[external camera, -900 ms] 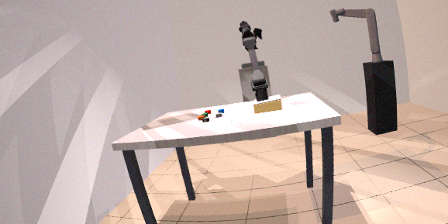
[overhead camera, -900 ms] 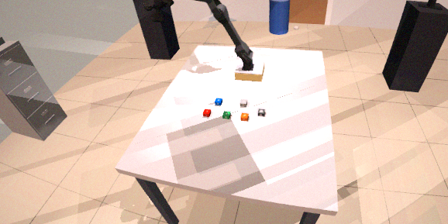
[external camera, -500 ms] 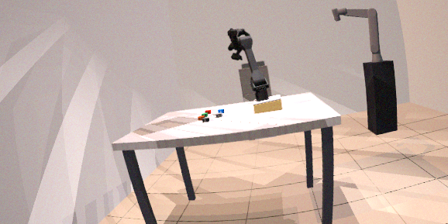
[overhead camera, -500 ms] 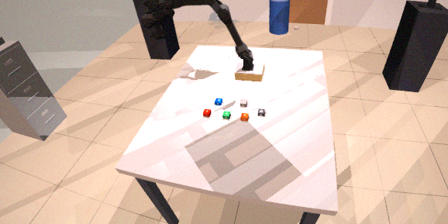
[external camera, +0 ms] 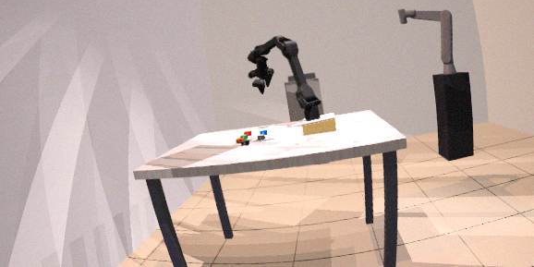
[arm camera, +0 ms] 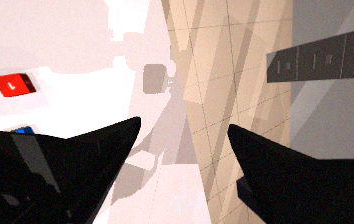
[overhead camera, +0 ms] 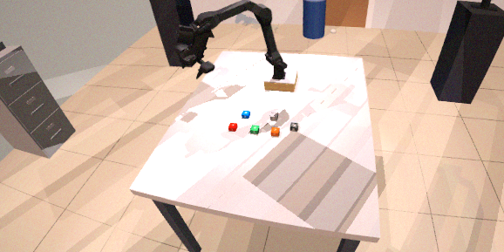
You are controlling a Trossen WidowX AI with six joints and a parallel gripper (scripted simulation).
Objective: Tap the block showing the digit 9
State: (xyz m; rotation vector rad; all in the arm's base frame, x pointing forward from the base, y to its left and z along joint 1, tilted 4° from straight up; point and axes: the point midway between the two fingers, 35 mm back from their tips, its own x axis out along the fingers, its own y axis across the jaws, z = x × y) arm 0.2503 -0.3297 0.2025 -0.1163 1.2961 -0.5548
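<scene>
The black block lies 5 cm ahead of my gripper tip, 47 cm to the left of it and 20 cm below it. The rest, counted from my gripper tip: red block: 9 cm ahead, 20 cm to the left, 20 cm below; then blue block: 24 cm to the left, 20 cm below; then green block: 9 cm ahead, 30 cm to the left, 20 cm below.
</scene>
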